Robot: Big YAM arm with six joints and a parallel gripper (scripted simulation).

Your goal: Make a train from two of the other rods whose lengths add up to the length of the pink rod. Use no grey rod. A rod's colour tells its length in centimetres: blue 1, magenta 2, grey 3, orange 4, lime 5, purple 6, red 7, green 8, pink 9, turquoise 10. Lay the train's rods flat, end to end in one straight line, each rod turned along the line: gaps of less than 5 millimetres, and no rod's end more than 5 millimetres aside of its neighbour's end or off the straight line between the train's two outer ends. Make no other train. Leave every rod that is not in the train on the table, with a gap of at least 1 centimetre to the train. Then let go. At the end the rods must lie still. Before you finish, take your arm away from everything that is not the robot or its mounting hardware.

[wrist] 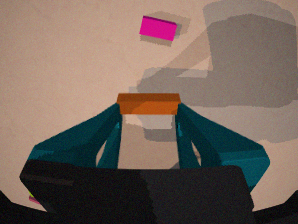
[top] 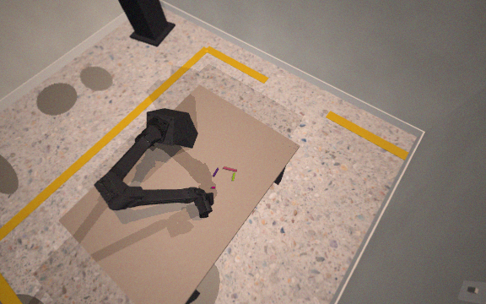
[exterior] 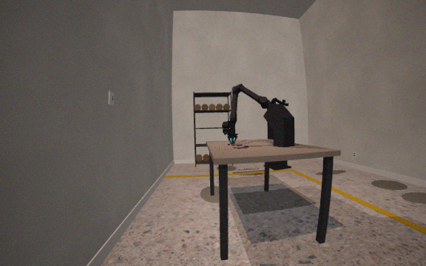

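Right now the orange rod is 10 mm to the right of my hand and 10 mm below it. Also, from my hand: purple rod 200 mm to the left, 50 mm behind, 20 mm below; lime rod 220 mm to the left, 70 mm ahead, 20 mm below; grey rod 70 mm behind, 50 mm to the left, 20 mm below.
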